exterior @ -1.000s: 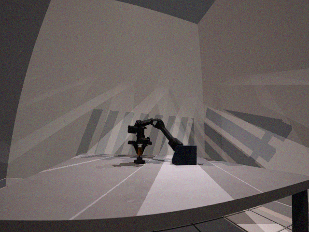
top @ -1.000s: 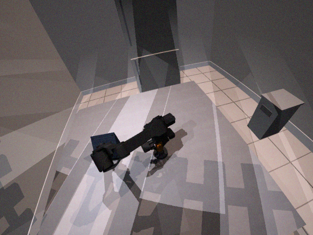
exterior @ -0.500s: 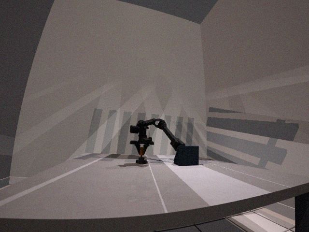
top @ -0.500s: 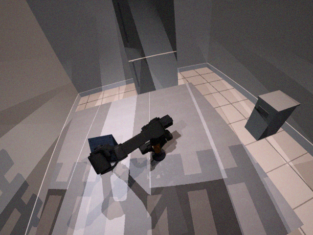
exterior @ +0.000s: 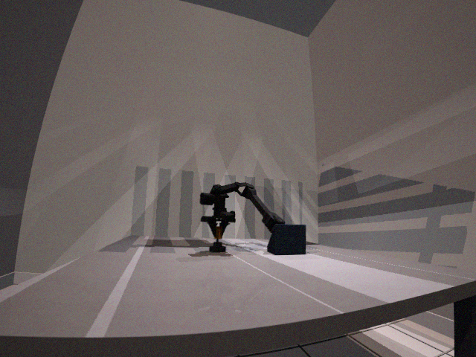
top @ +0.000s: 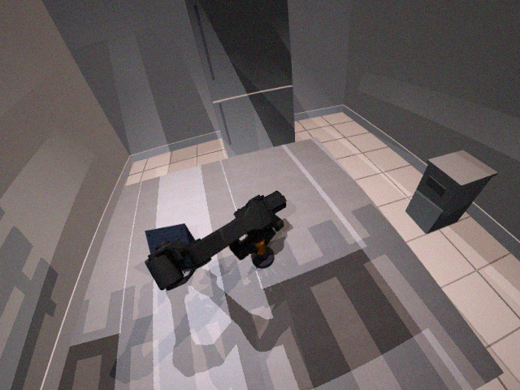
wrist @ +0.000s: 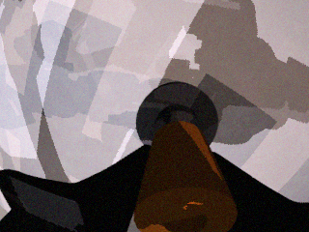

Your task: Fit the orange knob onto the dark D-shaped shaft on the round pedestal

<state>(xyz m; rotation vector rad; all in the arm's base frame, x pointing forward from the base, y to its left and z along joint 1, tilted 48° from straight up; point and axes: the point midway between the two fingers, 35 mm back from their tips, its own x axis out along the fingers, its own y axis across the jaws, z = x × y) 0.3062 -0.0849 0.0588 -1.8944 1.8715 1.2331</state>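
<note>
Right now my gripper tip is 20 mm below the orange knob. The rest, counted from my gripper tip: round pedestal: 40 mm below.
</note>
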